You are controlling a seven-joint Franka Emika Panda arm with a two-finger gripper.
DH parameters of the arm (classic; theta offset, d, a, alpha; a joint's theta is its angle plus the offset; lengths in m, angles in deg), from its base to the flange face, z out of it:
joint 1: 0 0.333 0 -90
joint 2: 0 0 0 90
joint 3: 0 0.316 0.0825 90
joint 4: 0 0 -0.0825 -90
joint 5: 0 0.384 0 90
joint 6: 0 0 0.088 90
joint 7: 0 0.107 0 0
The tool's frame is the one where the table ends.
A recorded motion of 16 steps. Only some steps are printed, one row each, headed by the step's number.
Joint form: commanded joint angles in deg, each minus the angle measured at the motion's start. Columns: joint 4, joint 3, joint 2, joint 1, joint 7, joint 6, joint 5.
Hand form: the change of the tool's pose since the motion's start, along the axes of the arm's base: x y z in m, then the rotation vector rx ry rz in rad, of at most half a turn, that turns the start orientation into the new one. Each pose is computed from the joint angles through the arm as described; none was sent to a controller.
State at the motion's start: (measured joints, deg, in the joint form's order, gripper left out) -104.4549 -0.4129 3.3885 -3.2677 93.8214 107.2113 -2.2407
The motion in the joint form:
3: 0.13 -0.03 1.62 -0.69 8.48 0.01 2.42
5: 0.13 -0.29 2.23 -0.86 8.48 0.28 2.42
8: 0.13 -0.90 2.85 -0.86 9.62 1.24 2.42
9: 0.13 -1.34 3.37 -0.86 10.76 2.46 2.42
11: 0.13 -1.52 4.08 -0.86 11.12 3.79 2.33
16: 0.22 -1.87 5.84 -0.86 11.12 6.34 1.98
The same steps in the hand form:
3: 0.0044 -0.0044 -0.0154 0.0377 0.0205 -0.1740
5: 0.0062 -0.0088 -0.0212 0.0372 0.0263 -0.1816
8: 0.0090 -0.0151 -0.0262 0.0356 0.0198 -0.2120
9: 0.0121 -0.0198 -0.0297 0.0342 0.0071 -0.2393
11: 0.0160 -0.0221 -0.0351 0.0320 -0.0040 -0.2479
16: 0.0244 -0.0268 -0.0489 0.0246 -0.0196 -0.2510

